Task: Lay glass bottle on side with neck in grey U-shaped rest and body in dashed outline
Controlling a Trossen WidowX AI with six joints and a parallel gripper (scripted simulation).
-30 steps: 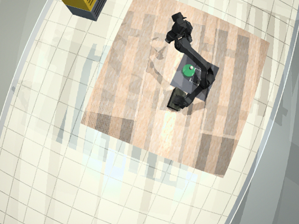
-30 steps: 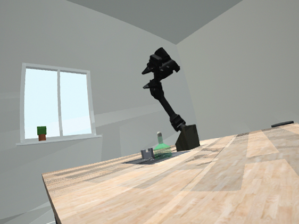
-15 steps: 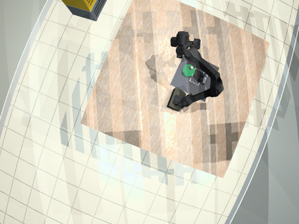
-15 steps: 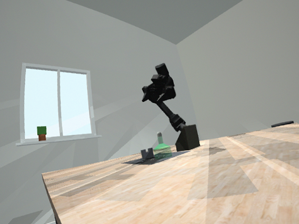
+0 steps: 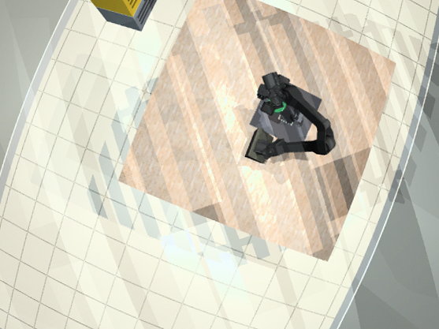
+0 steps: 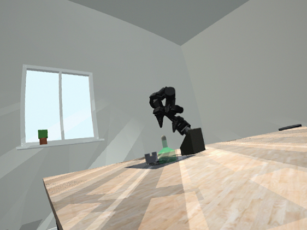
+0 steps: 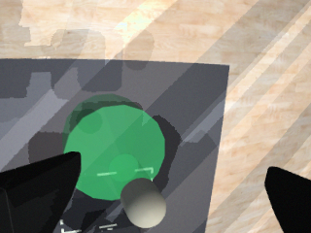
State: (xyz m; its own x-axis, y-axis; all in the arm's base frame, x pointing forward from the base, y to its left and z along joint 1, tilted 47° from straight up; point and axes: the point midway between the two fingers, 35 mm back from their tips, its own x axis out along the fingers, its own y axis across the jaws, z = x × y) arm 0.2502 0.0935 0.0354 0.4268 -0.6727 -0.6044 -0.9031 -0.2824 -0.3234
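The green glass bottle is 9 cm below my gripper tip and 5 cm to the right of it. Round my gripper tip: dark mat 17 cm below, 12 cm to the right.
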